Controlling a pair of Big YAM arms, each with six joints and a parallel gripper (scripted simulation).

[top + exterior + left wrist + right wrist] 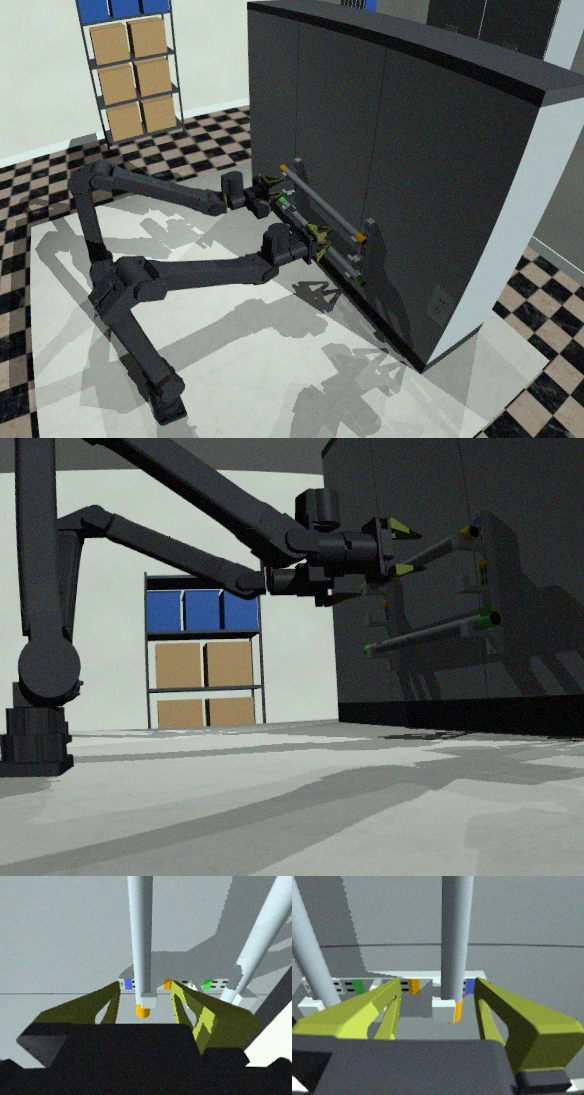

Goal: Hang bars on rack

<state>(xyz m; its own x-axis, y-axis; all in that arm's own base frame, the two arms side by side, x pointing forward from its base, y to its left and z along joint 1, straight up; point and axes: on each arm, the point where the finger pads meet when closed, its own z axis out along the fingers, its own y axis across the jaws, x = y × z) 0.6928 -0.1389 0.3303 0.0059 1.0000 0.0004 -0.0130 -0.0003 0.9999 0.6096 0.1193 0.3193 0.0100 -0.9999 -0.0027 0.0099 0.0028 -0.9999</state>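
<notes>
Now: the orange-ended bar 140 mm to the left of my right hand, 80 mm ahead of it and 20 mm above it. Round my right hand: green-ended bar: 130 mm to the left, 130 mm below, 80 mm ahead; then grey cabinet wall: 290 mm ahead, 150 mm to the left, 130 mm above; then wall outlet: 380 mm to the right, 50 mm ahead, 20 mm below.
The orange-ended bar is 15 cm to the right of my left hand, 4 cm ahead of it and 1 cm above it. Round my left hand: green-ended bar 16 cm to the right, 14 cm below, 4 cm ahead; then grey cabinet wall 24 cm ahead, 14 cm to the right, 12 cm above; then wall outlet 67 cm to the right, 3 cm below, 1 cm ahead.
</notes>
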